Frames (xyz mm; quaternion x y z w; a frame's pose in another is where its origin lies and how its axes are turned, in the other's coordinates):
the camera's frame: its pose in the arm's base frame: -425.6 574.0 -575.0 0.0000 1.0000 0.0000 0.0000
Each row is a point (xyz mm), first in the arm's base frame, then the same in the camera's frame.
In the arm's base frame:
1: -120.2 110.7 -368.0
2: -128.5 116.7 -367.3
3: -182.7 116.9 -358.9
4: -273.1 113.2 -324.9
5: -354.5 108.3 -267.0
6: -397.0 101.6 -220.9
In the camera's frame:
1: -305.4 -463.3 -207.0
2: -297.1 -457.3 -207.7
3: -242.9 -457.1 -216.1
4: -152.5 -460.8 -250.1
5: -71.1 -465.7 -308.0
6: -28.6 -472.4 -354.1

